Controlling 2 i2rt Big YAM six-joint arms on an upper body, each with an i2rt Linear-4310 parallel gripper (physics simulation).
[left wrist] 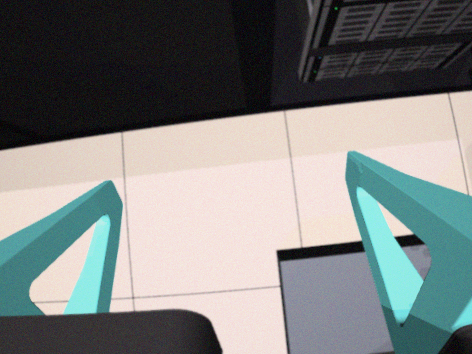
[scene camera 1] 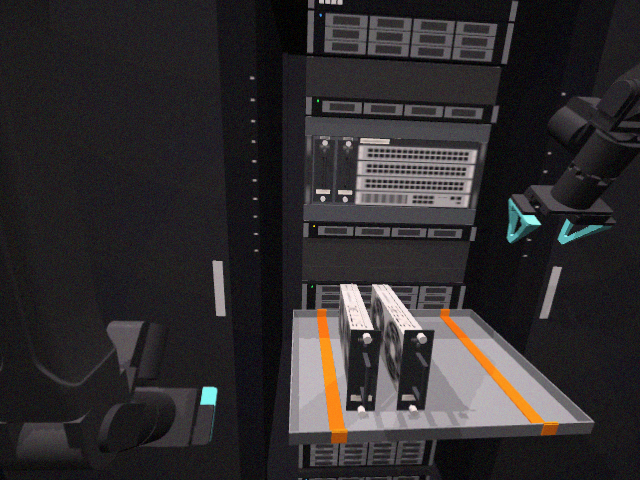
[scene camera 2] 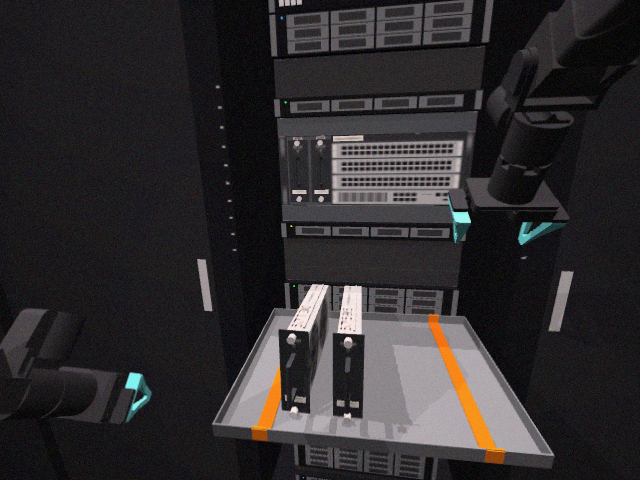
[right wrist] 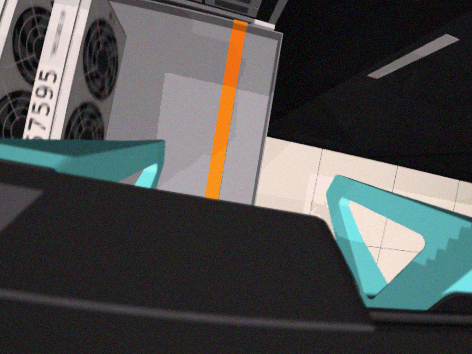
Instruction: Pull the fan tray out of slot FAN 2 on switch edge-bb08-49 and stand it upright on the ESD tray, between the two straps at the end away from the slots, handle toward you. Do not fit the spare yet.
My left gripper (scene camera 2: 125, 393) is open, with nothing in its grasp. My right gripper (scene camera 2: 487, 241) is open and holds nothing. Also in view: a grey shelf tray (scene camera 2: 408, 395) and a switch (scene camera 2: 387, 169).
My left gripper also shows in the left wrist view (left wrist: 228, 178) and in scene camera 1 (scene camera 1: 180, 412). My right gripper is seen too in scene camera 1 (scene camera 1: 534, 241) and in the right wrist view (right wrist: 252, 168). The grey shelf tray also shows in scene camera 1 (scene camera 1: 460, 392) and in the right wrist view (right wrist: 169, 87).
